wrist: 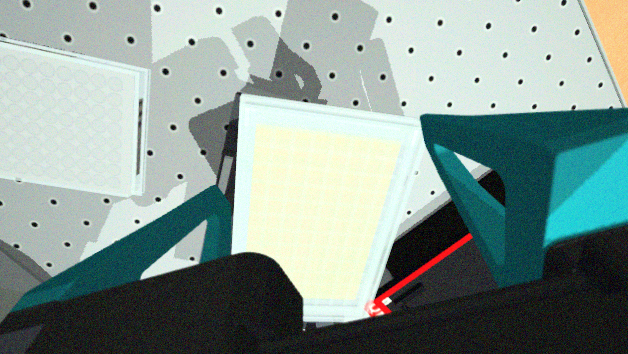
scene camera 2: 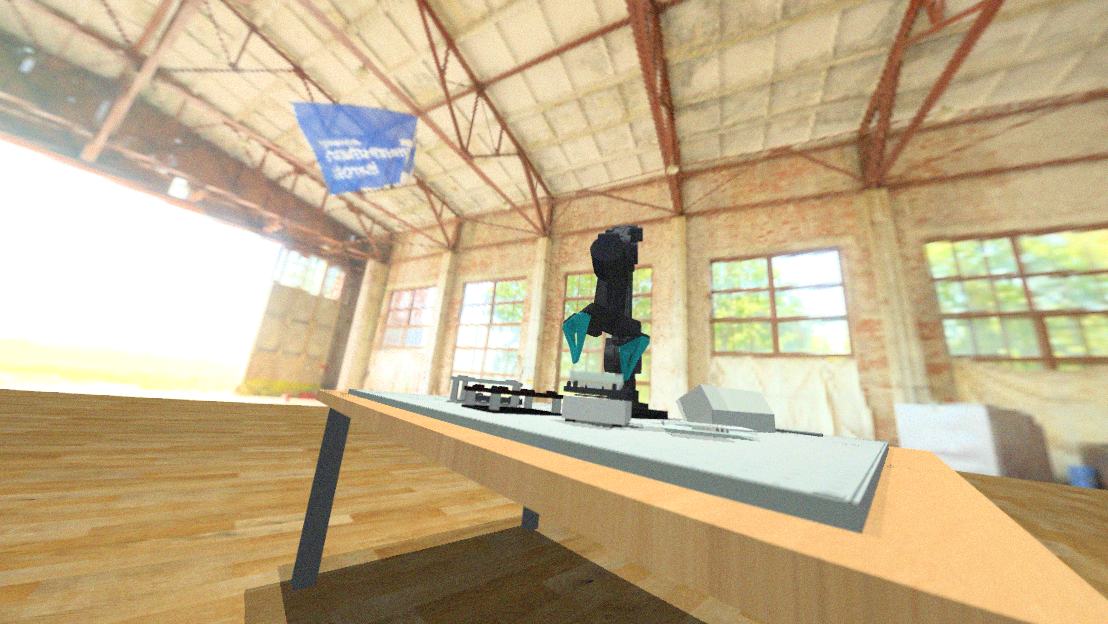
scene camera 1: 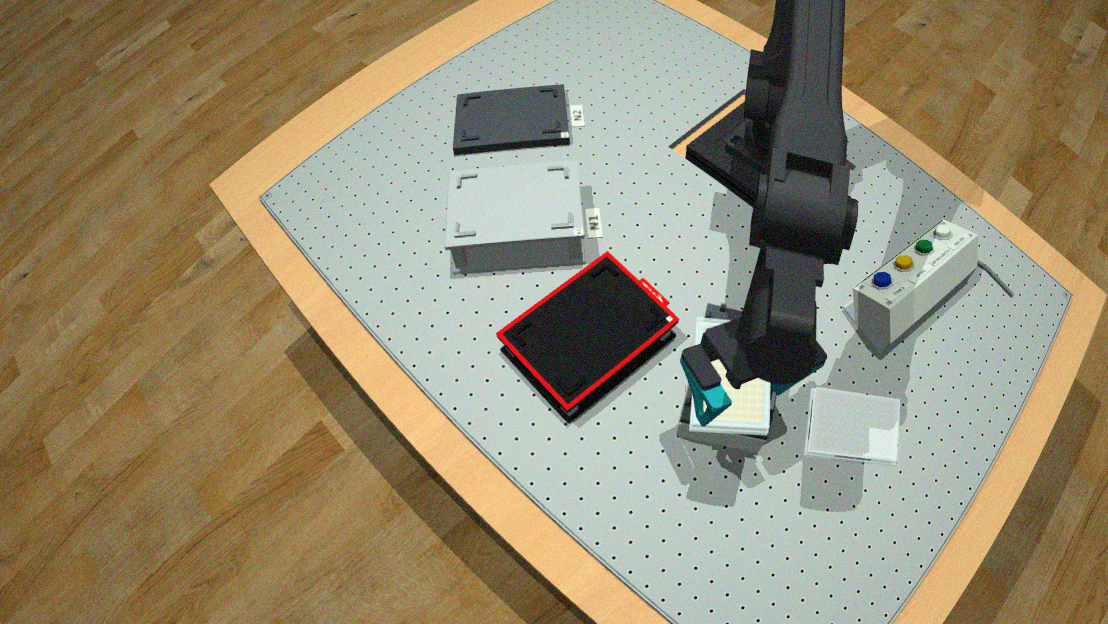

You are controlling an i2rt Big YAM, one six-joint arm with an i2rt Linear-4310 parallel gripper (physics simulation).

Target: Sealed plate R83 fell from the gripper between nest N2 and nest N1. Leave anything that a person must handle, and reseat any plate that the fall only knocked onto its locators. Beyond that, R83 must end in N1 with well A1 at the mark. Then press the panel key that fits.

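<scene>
My gripper is open, with its teal fingers above and on either side of a pale-yellow-filled plate. Nothing is held. That plate rests on a raised grey and black stand; the arm partly hides it in scene camera 1. A clear plate with round wells lies to its right in scene camera 1. No readable R83 label shows. Grey nest N1 and dark nest N2 both stand without a plate. The key panel has blue, yellow, green and white keys.
A black nest with a red outline stands between N1 and the yellow-filled plate; part of it shows at the lower right in the wrist view. The arm's base is at the back. A cable runs from the panel. The table has a wooden rim.
</scene>
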